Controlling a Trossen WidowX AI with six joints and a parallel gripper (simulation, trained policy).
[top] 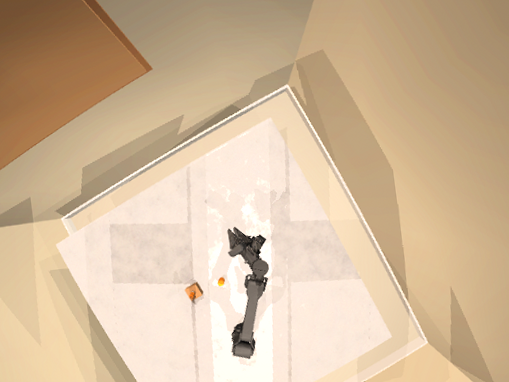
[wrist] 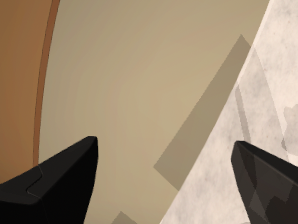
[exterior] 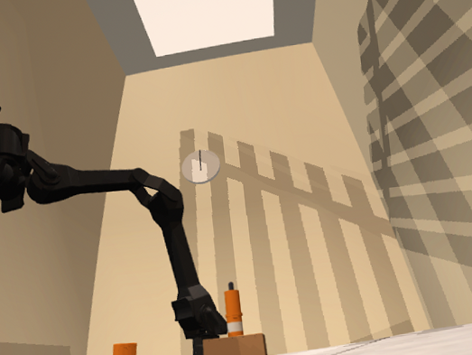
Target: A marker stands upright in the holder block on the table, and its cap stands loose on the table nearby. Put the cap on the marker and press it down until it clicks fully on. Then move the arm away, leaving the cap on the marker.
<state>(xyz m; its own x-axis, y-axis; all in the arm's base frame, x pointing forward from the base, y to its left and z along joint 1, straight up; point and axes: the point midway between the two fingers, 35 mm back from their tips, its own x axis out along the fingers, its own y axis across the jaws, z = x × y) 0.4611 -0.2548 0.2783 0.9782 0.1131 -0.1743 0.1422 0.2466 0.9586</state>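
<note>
Now: gripper tip 25 cm above the orange cap, 22 cm past it and 21 cm to the right of it. The rest, counted from my gripper tip: brown holder block 35 cm to the left, 25 cm below, 20 cm behind.
</note>
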